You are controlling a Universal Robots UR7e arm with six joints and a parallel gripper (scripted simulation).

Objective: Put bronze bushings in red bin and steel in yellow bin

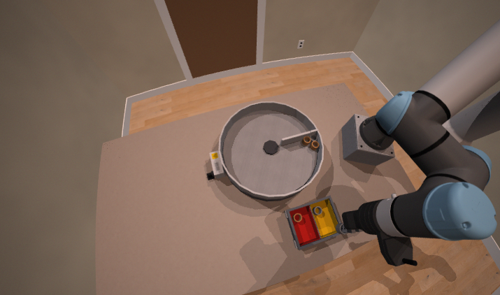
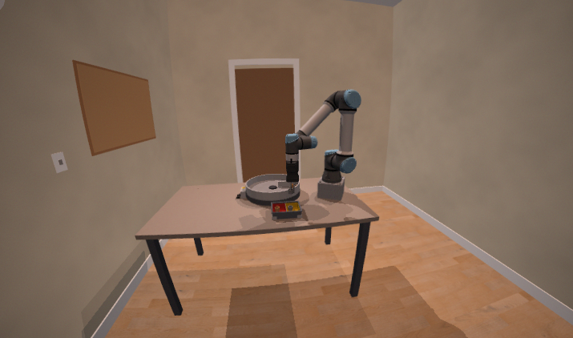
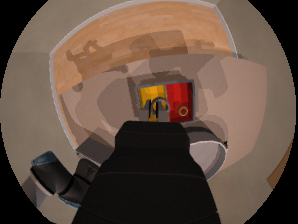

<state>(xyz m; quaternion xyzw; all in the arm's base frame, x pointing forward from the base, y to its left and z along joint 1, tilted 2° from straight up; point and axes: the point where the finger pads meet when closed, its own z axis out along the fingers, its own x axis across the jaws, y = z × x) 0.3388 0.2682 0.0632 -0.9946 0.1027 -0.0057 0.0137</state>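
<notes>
The red bin is 150 mm below my hand, 40 mm to the right of it and 40 mm ahead of it. From my hand the other things lie so: turntable: 370 mm to the right, 120 mm below, 110 mm ahead.
</notes>
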